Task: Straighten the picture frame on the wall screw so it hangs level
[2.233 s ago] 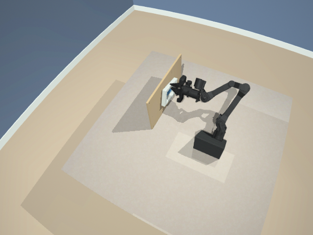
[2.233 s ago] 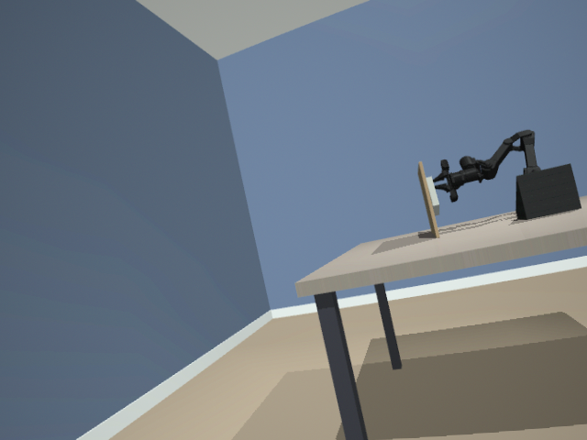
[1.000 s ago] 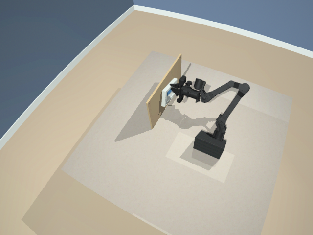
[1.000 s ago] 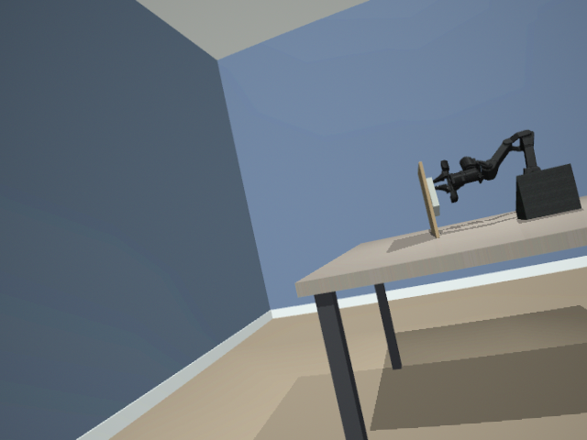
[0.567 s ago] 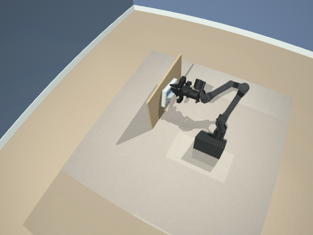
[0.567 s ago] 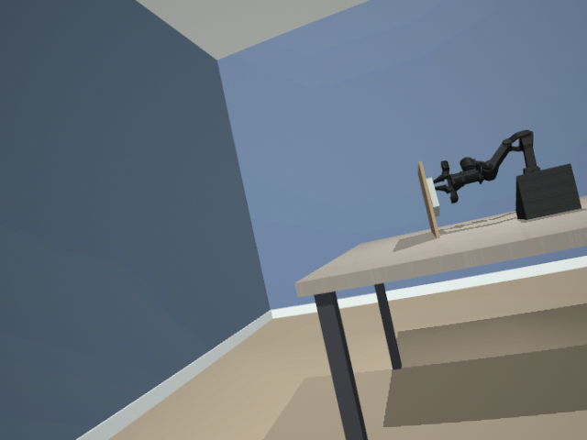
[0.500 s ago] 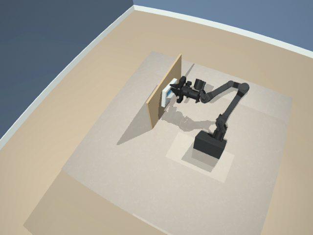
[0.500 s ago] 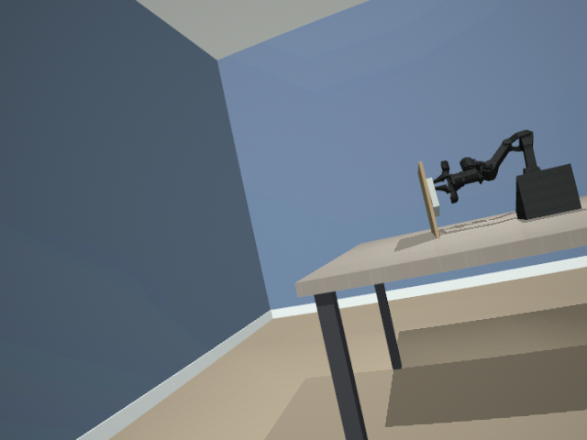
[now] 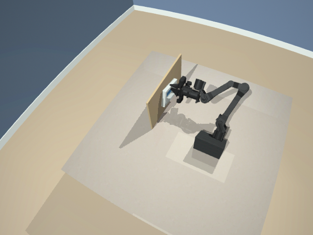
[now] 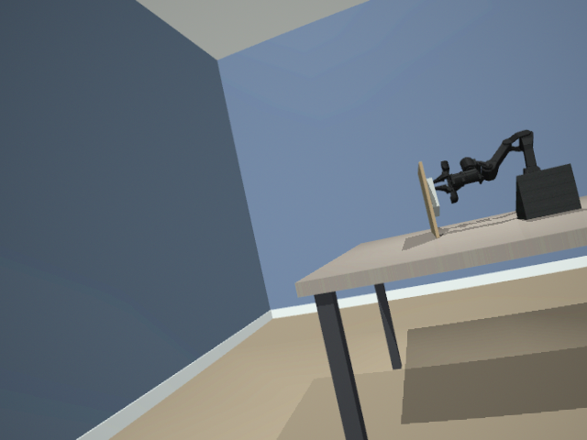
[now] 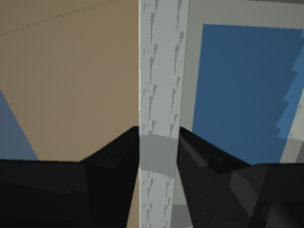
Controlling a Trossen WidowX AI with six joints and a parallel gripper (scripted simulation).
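Right now the picture frame is 50 mm below my gripper tip and 10 mm to the left of it. Round my gripper tip: board (60 mm below, 20 mm ahead, 10 mm to the left).
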